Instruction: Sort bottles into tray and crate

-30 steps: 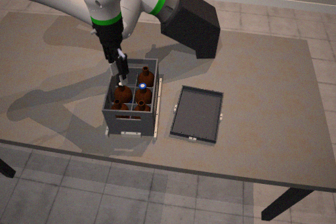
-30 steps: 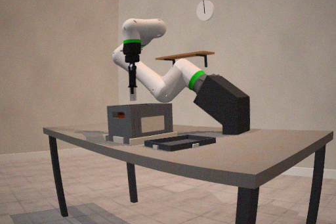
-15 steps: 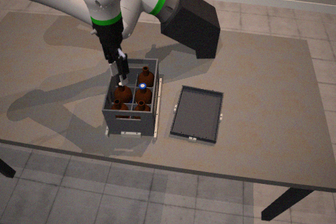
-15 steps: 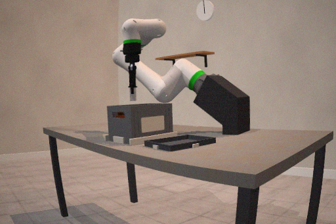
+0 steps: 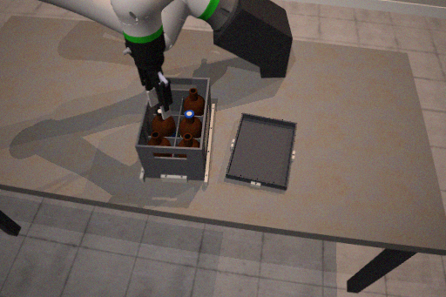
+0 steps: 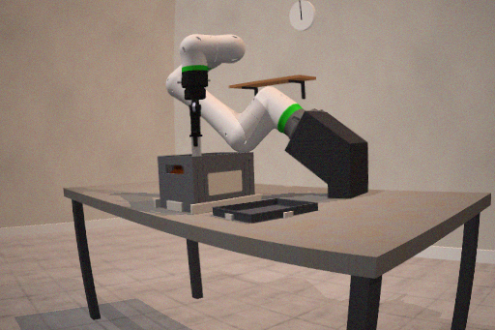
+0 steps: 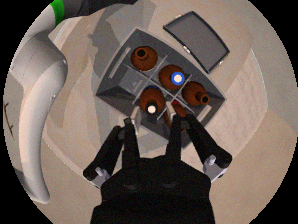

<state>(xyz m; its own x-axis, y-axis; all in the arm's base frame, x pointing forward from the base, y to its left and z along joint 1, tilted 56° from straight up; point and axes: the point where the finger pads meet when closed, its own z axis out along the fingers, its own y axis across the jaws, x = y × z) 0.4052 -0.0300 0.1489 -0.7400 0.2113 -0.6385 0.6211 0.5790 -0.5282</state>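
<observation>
The white-capped bottle lies 11 cm below my hand. From my hand the other things lie so: open bottle 11 cm below, 10 cm behind, 8 cm to the left; grey crate 11 cm below, 4 cm to the left; dark tray 32 cm to the left, 19 cm below, 1 cm behind.
</observation>
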